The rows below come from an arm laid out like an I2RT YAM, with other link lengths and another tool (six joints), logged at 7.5 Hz.
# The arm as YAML. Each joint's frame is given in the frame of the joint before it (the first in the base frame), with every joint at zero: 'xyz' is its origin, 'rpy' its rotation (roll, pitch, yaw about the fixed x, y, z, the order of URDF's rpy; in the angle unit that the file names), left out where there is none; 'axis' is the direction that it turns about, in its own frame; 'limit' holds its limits. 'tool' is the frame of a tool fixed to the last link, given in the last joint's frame.
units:
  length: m
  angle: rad
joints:
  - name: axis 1
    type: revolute
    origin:
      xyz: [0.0, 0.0, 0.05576]
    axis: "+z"
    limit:
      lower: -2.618
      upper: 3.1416
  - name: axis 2
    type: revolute
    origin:
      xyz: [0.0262, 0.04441, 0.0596]
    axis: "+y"
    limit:
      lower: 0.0
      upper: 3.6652
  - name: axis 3
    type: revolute
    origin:
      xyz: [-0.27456, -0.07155, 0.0]
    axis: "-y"
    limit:
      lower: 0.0
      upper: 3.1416
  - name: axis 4
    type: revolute
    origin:
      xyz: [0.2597, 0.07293, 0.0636]
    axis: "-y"
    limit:
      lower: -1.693
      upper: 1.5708
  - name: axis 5
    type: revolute
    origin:
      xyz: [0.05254, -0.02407, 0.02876]
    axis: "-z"
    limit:
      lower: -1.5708
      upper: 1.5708
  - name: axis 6
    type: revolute
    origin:
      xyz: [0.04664, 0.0, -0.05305]
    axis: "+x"
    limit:
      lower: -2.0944
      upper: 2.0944
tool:
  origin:
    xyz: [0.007, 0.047, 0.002]
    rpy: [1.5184, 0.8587, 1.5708]
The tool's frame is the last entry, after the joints.
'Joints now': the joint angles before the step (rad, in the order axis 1, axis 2, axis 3, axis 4, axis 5, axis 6). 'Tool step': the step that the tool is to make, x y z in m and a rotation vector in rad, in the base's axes. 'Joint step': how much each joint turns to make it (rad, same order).
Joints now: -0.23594, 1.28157, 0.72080, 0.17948, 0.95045, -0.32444
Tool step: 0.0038, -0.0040, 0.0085, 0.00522, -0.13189, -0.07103
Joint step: 0.00010, 0.00006, -0.00011, 0.04018, 0.05388, 0.10497
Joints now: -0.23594, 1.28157, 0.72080, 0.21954, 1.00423, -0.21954
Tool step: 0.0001, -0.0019, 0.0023, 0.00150, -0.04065, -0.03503
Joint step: 0.00002, 0.00001, -0.00005, 0.00349, 0.02940, 0.04197
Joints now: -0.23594, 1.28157, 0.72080, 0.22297, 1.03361, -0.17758
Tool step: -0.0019, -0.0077, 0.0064, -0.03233, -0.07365, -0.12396
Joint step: 0.00003, 0.00010, -0.00004, 0.02911, 0.12210, 0.05649
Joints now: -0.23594, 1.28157, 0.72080, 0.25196, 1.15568, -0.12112
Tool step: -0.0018, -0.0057, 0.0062, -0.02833, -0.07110, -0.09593
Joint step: -0.00006, 0.00005, -0.00005, 0.03106, 0.09493, 0.04800
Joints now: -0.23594, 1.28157, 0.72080, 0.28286, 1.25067, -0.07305
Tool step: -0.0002, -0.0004, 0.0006, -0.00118, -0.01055, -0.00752
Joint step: -0.00007, -0.00016, -0.00007, 0.00034, 0.00680, 0.01063
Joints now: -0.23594, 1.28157, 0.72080, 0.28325, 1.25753, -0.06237
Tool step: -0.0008, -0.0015, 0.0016, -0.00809, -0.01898, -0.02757
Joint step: 0.00009, 0.00003, -0.00003, 0.00686, 0.02755, 0.01418
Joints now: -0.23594, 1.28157, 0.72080, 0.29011, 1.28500, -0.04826
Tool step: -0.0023, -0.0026, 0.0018, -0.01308, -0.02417, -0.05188
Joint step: 0.00004, 0.00010, 0.00008, -0.00002, 0.05192, 0.02752
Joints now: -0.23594, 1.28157, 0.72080, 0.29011, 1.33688, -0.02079
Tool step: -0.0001, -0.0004, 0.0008, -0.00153, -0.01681, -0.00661
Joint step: -0.00030, 0.00022, 0.00008, -0.00033, 0.00542, 0.01764
